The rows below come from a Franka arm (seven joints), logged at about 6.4 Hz.
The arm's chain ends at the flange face. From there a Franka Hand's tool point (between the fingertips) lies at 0.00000 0.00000 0.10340 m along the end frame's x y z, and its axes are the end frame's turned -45 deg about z.
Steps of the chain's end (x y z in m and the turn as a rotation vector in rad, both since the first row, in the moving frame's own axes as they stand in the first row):
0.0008, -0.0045, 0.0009, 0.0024, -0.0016, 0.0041
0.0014, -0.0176, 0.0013, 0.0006, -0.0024, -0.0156
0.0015, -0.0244, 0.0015, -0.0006, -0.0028, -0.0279
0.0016, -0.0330, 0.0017, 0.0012, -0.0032, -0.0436
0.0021, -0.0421, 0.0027, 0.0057, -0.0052, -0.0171
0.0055, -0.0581, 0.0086, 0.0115, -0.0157, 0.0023
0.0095, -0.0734, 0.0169, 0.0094, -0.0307, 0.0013
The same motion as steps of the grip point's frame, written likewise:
0.0038, -0.0029, 0.0009, 0.0028, 0.0006, 0.0041
0.0133, -0.0117, 0.0013, 0.0021, -0.0013, -0.0156
0.0181, -0.0164, 0.0015, 0.0016, -0.0024, -0.0279
0.0243, -0.0225, 0.0017, 0.0031, -0.0014, -0.0436
0.0313, -0.0291, 0.0027, 0.0077, 0.0004, -0.0171
0.0447, -0.0392, 0.0086, 0.0192, -0.0030, 0.0023
0.0571, -0.0481, 0.0168, 0.0284, -0.0151, 0.0013

